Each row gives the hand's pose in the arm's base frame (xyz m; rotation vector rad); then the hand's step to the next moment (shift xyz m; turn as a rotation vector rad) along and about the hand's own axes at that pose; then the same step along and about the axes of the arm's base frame.
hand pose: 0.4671 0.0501 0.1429 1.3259 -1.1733 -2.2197
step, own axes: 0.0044 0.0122 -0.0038 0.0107 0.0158 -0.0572
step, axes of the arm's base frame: -0.0009 -0.0121 0.0059 0.0399 -0.0445 -0.0079
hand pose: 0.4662 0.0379 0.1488 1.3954 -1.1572 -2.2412
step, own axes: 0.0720 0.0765 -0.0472 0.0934 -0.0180 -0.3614
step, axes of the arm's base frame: -0.0106 -0.1147 0.0001 0.2607 -0.2196 -0.1531
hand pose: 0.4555 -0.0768 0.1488 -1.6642 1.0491 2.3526
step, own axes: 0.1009 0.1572 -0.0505 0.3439 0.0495 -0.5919
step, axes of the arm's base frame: -0.0679 -0.1802 -0.0195 0.3151 -0.4798 -0.3762
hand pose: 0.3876 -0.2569 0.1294 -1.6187 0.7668 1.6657
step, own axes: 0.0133 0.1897 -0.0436 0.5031 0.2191 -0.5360
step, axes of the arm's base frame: -0.1263 -0.1467 -0.0244 0.1466 -0.5247 -0.5400
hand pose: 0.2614 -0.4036 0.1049 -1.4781 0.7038 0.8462
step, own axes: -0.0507 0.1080 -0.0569 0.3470 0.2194 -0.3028
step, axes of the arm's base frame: -0.1118 -0.0684 -0.0170 0.0378 -0.3010 -0.4101
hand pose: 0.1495 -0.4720 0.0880 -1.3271 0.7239 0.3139
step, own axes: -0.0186 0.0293 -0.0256 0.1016 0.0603 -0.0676
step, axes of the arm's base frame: -0.0390 -0.0138 -0.0123 0.0197 -0.0690 -0.1157
